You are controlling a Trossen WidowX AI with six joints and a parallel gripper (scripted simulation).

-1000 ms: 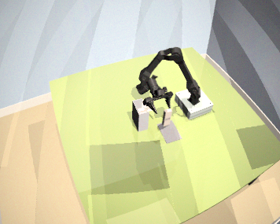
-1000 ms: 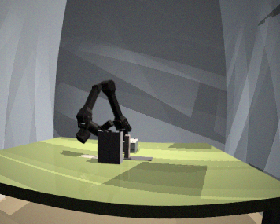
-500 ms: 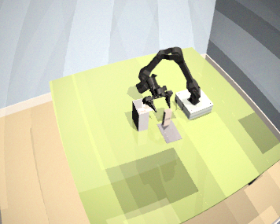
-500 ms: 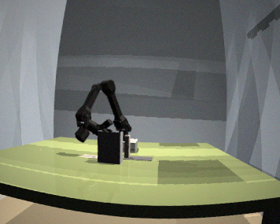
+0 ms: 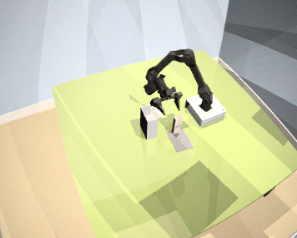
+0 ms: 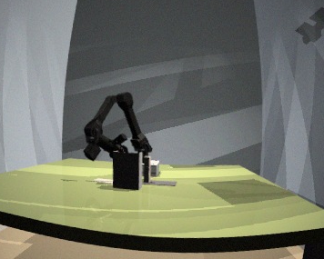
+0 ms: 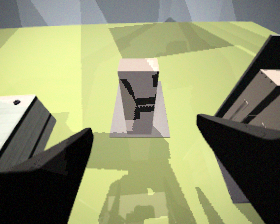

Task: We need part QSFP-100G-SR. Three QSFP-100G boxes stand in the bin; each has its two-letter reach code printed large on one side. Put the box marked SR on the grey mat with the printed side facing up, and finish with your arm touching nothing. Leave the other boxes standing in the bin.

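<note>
The grey mat is 110 mm to the left of my gripper tip, 100 mm below it and 20 mm ahead of it. Also, from my gripper tip: white card 130 mm to the right, 100 mm below, 20 mm ahead.
</note>
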